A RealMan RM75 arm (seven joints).
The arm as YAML. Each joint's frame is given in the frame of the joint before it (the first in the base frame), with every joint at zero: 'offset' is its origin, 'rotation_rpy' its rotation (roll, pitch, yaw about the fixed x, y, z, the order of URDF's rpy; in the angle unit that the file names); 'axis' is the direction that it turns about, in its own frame. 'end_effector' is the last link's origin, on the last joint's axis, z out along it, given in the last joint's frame.
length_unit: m
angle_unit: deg
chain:
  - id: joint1
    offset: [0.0, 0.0, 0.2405]
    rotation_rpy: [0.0, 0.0, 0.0]
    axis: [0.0, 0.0, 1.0]
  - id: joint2
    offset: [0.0, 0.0, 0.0]
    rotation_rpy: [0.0, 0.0, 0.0]
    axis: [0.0, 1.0, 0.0]
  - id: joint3
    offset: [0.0, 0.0, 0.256]
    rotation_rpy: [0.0, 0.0, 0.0]
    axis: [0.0, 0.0, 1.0]
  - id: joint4
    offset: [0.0, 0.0, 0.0]
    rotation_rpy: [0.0, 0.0, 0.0]
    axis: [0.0, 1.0, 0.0]
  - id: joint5
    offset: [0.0, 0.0, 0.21]
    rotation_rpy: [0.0, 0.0, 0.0]
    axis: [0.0, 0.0, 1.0]
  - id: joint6
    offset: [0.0, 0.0, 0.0]
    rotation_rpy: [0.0, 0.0, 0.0]
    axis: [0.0, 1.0, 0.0]
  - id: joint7
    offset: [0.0, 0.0, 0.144]
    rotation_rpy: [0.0, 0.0, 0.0]
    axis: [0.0, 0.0, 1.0]
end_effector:
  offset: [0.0, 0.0, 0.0]
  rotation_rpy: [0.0, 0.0, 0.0]
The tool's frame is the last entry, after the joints.
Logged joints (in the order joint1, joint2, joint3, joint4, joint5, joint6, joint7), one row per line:
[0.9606 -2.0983 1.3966 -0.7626 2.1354 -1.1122 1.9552]
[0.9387 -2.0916 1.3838 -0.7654 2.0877 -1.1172 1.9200]
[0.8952 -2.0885 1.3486 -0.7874 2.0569 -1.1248 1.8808]
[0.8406 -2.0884 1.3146 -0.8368 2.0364 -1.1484 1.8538]
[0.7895 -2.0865 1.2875 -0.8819 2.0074 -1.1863 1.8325]
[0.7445 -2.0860 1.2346 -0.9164 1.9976 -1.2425 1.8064]
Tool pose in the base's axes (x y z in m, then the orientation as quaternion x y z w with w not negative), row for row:
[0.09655 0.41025 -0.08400 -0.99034 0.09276 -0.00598 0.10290]
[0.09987 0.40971 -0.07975 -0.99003 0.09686 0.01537 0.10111]
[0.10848 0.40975 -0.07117 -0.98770 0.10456 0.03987 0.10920]
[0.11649 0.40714 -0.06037 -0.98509 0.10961 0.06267 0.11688]
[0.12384 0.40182 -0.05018 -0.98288 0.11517 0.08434 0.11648]
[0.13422 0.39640 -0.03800 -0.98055 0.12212 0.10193 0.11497]
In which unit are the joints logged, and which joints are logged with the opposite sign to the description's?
The joints are logged in radians. Opposite sign: joint2, joint3, joint5.
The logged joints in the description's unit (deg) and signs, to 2 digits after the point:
[55.04 120.22 -80.02 -43.69 -122.35 -63.72 112.02]
[53.78 119.84 -79.29 -43.85 -119.62 -64.01 110.01]
[51.29 119.66 -77.27 -45.11 -117.85 -64.45 107.76]
[48.16 119.66 -75.32 -47.95 -116.68 -65.80 106.21]
[45.24 119.55 -73.77 -50.53 -115.02 -67.97 104.99]
[42.66 119.52 -70.74 -52.51 -114.45 -71.19 103.50]

